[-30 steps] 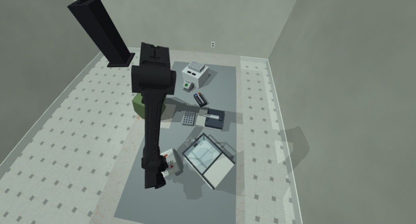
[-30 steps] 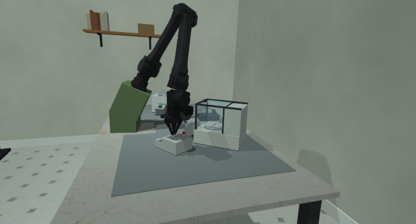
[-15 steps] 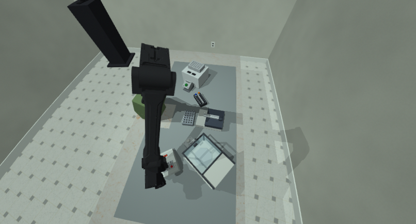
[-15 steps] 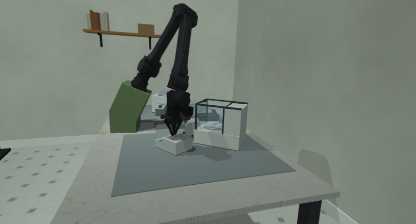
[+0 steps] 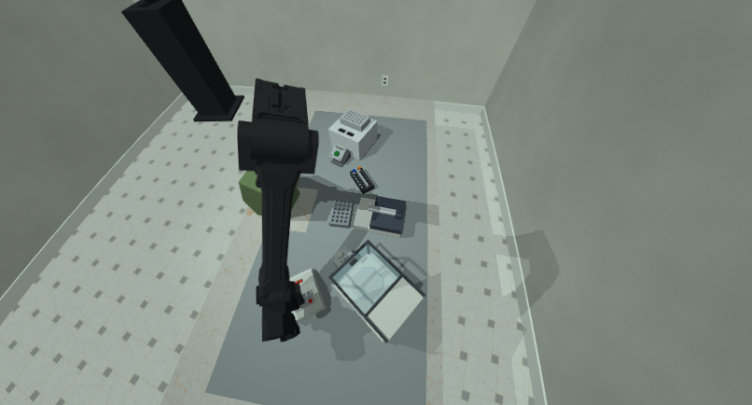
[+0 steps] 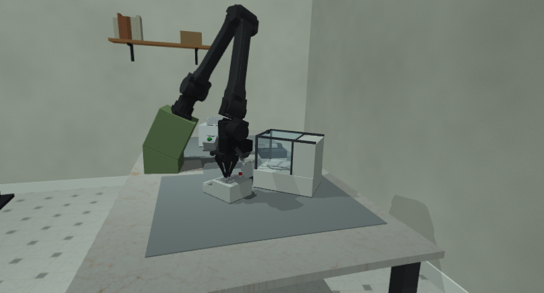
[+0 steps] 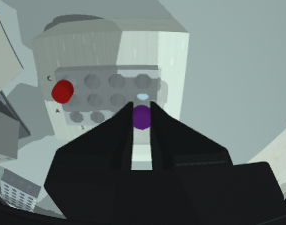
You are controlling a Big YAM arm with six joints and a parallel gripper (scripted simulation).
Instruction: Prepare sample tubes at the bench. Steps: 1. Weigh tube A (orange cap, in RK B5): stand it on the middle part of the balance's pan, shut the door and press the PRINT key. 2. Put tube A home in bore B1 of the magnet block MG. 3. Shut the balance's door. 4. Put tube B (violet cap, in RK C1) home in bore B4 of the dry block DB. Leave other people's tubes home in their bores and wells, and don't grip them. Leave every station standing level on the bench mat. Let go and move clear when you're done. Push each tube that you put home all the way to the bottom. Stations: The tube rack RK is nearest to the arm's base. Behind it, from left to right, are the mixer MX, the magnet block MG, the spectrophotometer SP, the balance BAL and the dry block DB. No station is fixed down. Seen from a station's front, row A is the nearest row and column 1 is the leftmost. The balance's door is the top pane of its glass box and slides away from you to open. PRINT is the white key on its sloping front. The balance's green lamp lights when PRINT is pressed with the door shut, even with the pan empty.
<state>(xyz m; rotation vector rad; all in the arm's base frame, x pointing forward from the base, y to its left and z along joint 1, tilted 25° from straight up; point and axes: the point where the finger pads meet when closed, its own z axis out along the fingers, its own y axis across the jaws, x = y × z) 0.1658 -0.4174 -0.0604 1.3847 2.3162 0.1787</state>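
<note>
The tube B is 2 cm below my hand. From my hand the other things lie so: red-capped tube: 5 cm ahead, 2 cm below, 1 cm to the left; balance pan: 24 cm ahead, 7 cm to the left, 1 cm below; dry block DB: 6 cm below, 3 cm to the left, 1 cm ahead.
</note>
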